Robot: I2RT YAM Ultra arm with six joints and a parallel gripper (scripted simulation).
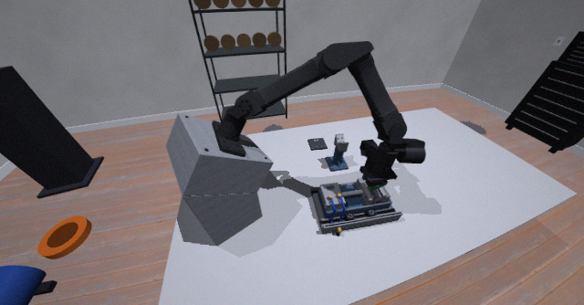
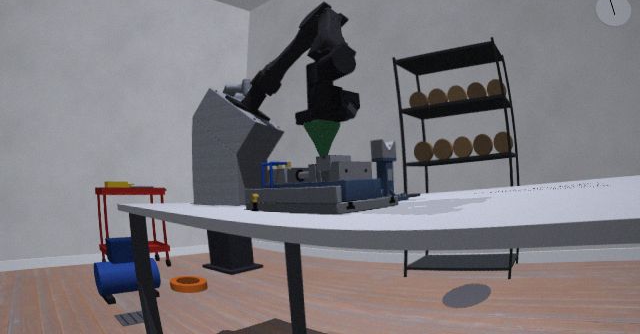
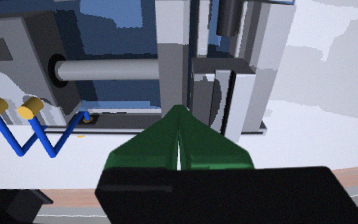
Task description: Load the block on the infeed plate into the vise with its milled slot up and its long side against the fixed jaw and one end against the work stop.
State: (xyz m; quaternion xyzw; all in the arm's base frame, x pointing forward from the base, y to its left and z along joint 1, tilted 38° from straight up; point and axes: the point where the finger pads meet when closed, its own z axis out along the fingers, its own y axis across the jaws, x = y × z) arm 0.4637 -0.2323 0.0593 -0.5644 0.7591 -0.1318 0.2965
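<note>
The part lies 30 mm ahead of my hand, 20 mm below it and 10 mm to the right of it. From my hand the other things lie so: cylinder rod (50 mm behind, 40 mm below, 30 mm to the left); fixed jaw (60 mm ahead, 40 mm below); moving jaw (40 mm below, 20 mm to the left).
</note>
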